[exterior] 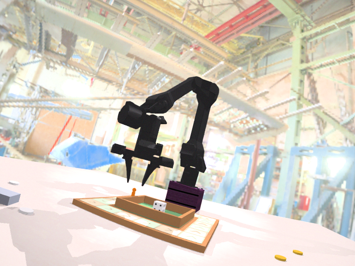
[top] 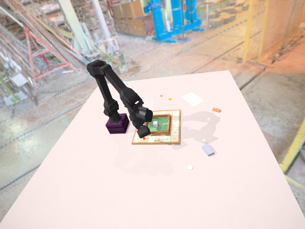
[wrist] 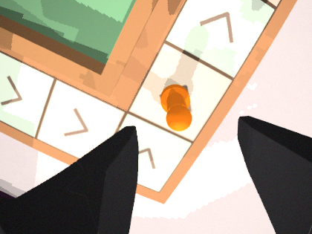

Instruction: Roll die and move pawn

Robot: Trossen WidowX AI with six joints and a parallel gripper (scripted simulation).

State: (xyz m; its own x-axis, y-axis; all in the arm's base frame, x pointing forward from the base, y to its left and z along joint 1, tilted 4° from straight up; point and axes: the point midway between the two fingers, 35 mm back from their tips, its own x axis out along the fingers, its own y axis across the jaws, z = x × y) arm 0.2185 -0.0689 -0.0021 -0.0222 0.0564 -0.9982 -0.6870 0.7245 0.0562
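Now: the orange pawn 3 cm below my gripper tip. Round my gripper tip: white sheet 22 cm ahead, 43 cm to the left, 6 cm below; orange block 39 cm ahead, 31 cm to the left, 5 cm below; grey block 36 cm ahead, 1 cm to the right, 5 cm below.
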